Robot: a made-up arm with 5 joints.
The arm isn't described. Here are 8 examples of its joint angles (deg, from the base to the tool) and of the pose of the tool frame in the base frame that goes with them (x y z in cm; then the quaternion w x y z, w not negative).
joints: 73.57 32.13 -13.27 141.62 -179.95
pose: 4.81 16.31 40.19 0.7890 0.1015 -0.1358 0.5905
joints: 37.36 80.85 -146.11 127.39 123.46
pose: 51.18 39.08 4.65 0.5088 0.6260 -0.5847 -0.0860
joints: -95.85 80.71 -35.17 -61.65 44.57
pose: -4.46 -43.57 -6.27 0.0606 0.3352 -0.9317 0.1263
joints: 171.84 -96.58 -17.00 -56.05 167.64
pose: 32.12 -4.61 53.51 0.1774 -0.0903 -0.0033 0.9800
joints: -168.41 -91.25 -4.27 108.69 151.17
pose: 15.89 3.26 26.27 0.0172 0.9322 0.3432 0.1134
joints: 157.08 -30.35 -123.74 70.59 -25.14
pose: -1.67 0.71 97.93 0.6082 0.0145 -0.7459 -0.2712
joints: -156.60 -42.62 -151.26 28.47 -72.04
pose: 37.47 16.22 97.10 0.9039 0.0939 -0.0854 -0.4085
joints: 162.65 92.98 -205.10 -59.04 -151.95
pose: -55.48 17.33 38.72 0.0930 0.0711 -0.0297 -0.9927
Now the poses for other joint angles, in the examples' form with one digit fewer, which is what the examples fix.
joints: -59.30 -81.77 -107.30 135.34 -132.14
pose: -19.9 33.4 61.7 0.450 0.718 0.530 -0.045
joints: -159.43 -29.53 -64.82 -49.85 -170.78
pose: -7.6 -2.8 88.0 0.245 0.306 0.030 -0.920
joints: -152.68 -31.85 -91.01 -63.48 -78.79
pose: 8.0 4.2 93.8 0.899 -0.044 0.033 -0.434
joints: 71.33 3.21 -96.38 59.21 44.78
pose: 15.3 45.2 70.7 0.248 -0.931 -0.220 -0.155
